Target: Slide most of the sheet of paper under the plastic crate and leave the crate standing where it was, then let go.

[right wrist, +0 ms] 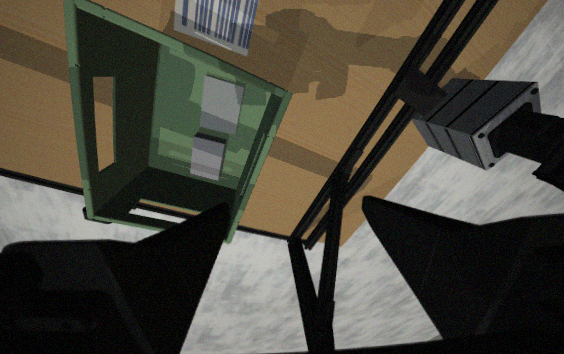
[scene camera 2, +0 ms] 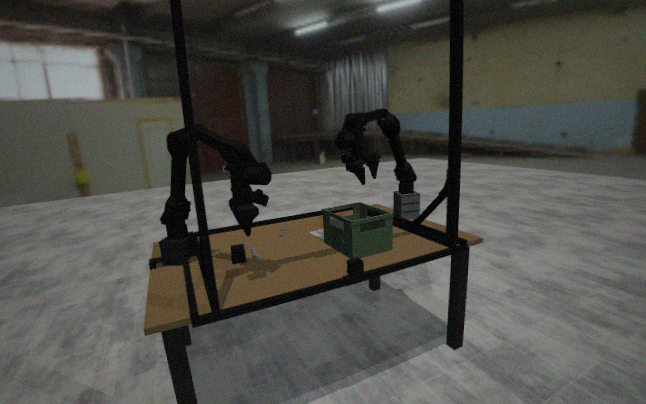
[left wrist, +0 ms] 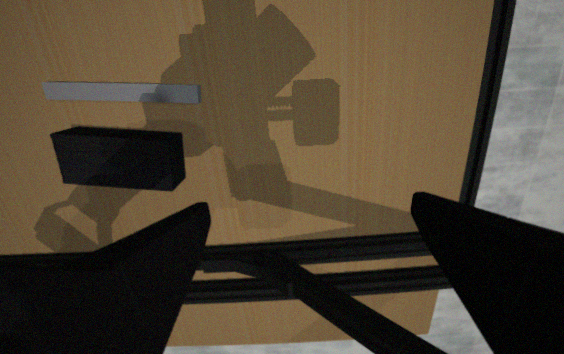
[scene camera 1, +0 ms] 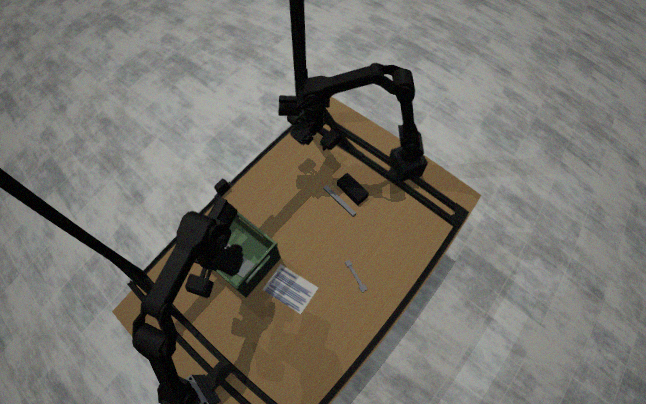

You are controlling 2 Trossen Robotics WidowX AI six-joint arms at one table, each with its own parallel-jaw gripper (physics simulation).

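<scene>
The green plastic crate (scene camera 1: 262, 270) (scene camera 2: 372, 237) (right wrist: 172, 75) stands upright on the table. The sheet of paper (scene camera 1: 291, 289) (scene camera 2: 316, 233) (right wrist: 215, 22), white with blue stripes, lies flat beside it, near the crate's base. In scene camera 2 the crate hides part of the sheet. My right gripper (scene camera 1: 232, 257) (scene camera 2: 369, 179) (right wrist: 295, 206) is open and empty, high above the crate. My left gripper (scene camera 2: 247, 232) (left wrist: 309, 207) is open and empty, above the table near the black box, well away from crate and sheet.
Two grey blocks (right wrist: 222, 102) (right wrist: 207, 157) lie inside the crate. A black box (scene camera 1: 352, 188) (scene camera 2: 238, 253) (left wrist: 117, 160) and a grey bar (scene camera 1: 340, 201) (scene camera 2: 254, 254) (left wrist: 122, 92) lie near the left arm. A grey wrench (scene camera 1: 356, 276) (scene camera 2: 282, 232) lies beyond the sheet. Black rails edge the table.
</scene>
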